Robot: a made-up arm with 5 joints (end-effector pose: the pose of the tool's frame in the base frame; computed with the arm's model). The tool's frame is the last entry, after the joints.
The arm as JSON. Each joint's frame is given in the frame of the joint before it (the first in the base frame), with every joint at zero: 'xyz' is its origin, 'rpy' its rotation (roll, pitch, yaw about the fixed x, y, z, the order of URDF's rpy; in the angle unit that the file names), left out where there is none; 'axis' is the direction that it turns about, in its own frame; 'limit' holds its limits. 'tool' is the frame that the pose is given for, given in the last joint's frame.
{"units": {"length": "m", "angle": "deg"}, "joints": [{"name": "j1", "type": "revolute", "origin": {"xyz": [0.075, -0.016, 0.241], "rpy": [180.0, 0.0, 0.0]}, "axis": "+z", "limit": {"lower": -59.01, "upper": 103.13}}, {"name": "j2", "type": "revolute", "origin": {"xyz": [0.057, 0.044, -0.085], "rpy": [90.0, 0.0, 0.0]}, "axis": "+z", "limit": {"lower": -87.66, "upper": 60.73}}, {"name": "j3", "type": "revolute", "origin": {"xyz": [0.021, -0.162, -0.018]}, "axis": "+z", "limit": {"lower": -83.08, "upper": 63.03}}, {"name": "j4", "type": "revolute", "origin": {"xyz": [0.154, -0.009, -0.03]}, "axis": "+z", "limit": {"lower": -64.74, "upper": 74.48}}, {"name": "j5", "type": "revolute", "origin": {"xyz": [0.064, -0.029, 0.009], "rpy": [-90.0, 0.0, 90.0]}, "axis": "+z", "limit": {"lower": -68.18, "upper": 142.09}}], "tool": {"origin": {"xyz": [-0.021, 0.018, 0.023], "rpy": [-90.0, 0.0, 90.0]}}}
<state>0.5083 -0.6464 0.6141 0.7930 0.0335</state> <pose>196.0 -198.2 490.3 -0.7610 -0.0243 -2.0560</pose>
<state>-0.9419 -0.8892 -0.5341 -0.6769 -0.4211</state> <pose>104.8 -158.6 612.8 2.0613 -0.2079 -0.2600</pose>
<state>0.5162 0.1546 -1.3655 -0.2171 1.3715</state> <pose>132.9 -124.7 677.9 1.5423 -0.1400 2.8267</pose>
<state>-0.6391 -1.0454 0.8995 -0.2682 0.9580</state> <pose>195.5 -21.4 524.3 0.6525 -0.8464 -1.4515</pose>
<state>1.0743 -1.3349 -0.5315 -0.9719 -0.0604</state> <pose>-111.5 113.6 494.6 2.8378 -0.0576 -2.6270</pose>
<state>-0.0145 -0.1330 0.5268 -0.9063 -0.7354</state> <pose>298.4 -123.2 487.0 0.6491 0.6245 -1.1388</pose>
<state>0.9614 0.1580 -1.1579 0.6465 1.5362</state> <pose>138.6 -216.5 676.1 1.4773 -1.2158 2.2799</pose>
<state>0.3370 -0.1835 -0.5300 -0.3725 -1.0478</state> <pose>186.4 -171.8 644.1 1.3135 0.4156 -0.9145</pose>
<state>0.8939 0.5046 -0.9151 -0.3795 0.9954</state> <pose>192.2 -281.9 595.6 1.0763 -0.6317 2.9877</pose>
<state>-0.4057 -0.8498 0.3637 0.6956 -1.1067</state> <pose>234.0 -67.2 541.9 -0.4435 1.0648 -1.5589</pose>
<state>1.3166 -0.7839 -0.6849 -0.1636 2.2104</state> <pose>4.0 37.0 648.7 1.5340 0.0494 1.1845</pose>
